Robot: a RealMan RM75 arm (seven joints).
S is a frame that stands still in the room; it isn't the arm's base.
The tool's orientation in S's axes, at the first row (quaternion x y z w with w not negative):
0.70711, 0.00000, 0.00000, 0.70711
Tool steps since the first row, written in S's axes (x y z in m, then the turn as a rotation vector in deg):
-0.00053, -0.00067, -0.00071, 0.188, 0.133, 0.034
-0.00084, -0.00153, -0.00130, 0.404, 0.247, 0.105
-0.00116, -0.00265, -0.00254, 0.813, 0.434, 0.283
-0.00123, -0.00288, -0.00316, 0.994, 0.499, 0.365
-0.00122, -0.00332, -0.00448, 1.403, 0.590, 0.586
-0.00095, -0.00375, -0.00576, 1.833, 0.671, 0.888
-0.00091, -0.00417, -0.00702, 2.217, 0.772, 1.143
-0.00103, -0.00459, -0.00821, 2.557, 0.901, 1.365
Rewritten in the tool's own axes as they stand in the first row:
-0.00053, -0.00071, 0.00067, 0.188, 0.034, -0.133
-0.00084, -0.00130, 0.00153, 0.404, 0.105, -0.247
-0.00116, -0.00254, 0.00265, 0.813, 0.283, -0.434
-0.00123, -0.00316, 0.00288, 0.994, 0.365, -0.499
-0.00122, -0.00448, 0.00332, 1.403, 0.586, -0.590
-0.00095, -0.00576, 0.00375, 1.833, 0.888, -0.671
-0.00091, -0.00702, 0.00417, 2.217, 1.143, -0.772
-0.00103, -0.00821, 0.00459, 2.557, 1.365, -0.901

